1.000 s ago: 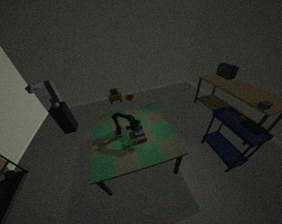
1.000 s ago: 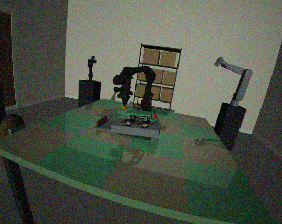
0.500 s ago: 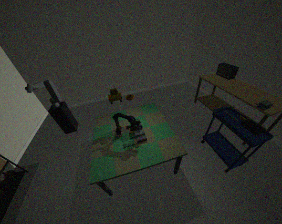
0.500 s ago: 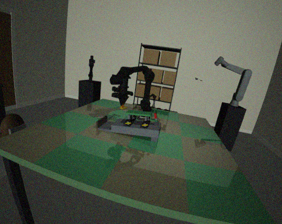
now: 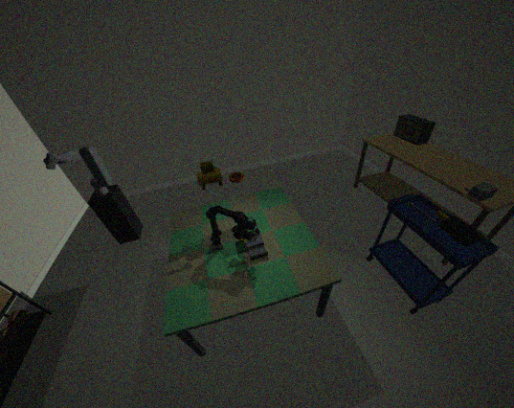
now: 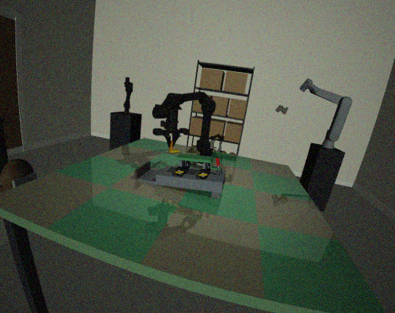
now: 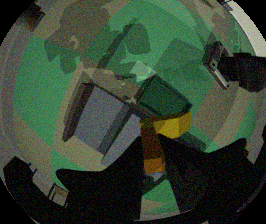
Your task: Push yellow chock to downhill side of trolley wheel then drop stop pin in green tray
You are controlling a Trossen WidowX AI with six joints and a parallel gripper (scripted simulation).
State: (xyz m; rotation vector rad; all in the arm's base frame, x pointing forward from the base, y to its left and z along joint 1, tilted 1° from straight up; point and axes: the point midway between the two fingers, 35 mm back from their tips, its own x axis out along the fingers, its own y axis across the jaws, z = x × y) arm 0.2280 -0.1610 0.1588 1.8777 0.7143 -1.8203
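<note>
Now: gripper tip 20 mm to the right of the yellow chock, 10 mm past it and 10 mm above it. The rest, counted from my gripper tip: dark end stop: 120 mm below, 110 mm to the right, 80 mm ahead; then dark green tray: 160 mm below, 60 mm to the left, 40 mm behind; then grey ramp: 150 mm to the left, 110 mm below, 90 mm ahead.
</note>
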